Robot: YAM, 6 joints.
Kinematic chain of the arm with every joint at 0, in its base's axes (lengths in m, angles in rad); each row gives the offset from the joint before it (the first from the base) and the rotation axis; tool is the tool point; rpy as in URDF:
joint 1: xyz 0 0 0.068 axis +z
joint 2: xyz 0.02 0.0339 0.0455 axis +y
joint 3: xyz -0.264 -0.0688 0 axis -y
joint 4: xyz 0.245 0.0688 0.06 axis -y
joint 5: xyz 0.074 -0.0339 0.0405 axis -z
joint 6: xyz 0.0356 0 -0.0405 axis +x
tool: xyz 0 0 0 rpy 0 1.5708 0
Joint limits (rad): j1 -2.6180..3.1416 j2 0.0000..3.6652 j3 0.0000..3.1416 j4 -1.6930..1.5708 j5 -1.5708..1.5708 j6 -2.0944..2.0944
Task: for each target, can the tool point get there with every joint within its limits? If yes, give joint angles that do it. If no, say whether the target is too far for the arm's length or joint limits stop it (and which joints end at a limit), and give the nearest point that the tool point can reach.
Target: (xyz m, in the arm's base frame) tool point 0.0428 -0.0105 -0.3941
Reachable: no: joint limits stop it (at a limit: joint 2) | nearest point 0.0734 -0.0180 -0.3363 | short by 0.066 m
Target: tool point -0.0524 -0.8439 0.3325
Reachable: no: too far | nearest point -0.0387 -0.6237 0.2740 | short by 0.228 m
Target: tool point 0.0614 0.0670 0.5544
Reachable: yes | joints 1.1134 0.8860 1.2379 0.9641 0.7995 -0.0759
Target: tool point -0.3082 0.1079 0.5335
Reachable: yes | joints -0.4358 0.6734 2.7985 -1.0387 1.1394 0.5610
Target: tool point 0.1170 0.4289 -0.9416
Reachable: no: too far | nearest point 0.0852 0.3123 -0.3725 | short by 0.582 m
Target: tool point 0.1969 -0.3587 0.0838
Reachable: yes | joints -1.1453 2.1840 1.2121 -0.0380 -1.0718 1.6568
